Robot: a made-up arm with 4 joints.
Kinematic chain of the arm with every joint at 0, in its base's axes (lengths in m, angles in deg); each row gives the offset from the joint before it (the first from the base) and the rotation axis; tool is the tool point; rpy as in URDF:
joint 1: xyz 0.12 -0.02 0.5 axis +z
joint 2: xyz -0.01 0 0.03 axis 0.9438 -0.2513 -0.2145
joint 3: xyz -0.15 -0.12 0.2 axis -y
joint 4: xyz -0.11 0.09 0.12 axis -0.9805 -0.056 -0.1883
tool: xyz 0 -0.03 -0.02 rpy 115.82 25 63.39
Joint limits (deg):
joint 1: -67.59..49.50
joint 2: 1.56..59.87
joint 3: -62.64..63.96
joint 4: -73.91..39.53
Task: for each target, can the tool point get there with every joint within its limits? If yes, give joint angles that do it. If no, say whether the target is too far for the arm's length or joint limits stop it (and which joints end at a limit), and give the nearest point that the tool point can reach.
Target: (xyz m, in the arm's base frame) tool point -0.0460 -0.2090 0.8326
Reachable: yes | joints 27.64 11.59 -27.91 -41.50
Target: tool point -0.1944 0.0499 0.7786
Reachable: yes | joints -32.47 14.64 6.50 1.06
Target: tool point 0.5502 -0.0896 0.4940
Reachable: no: joint limits stop it (at a limit: joint 1, joint 2, joint 3, joint 4) | nearest point 0.1995 -0.3724 0.6516 | short by 0.477 m
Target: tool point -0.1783 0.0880 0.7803
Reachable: yes | joints -48.41 25.17 -17.02 -13.39
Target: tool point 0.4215 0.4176 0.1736
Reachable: no: too far | nearest point -0.0520 0.2566 0.5307 | short by 0.615 m
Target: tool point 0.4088 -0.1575 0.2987
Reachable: no: joint limits stop it (at a limit: joint 1, joint 2, joint 3) | nearest point 0.1993 -0.3724 0.6515 | short by 0.463 m
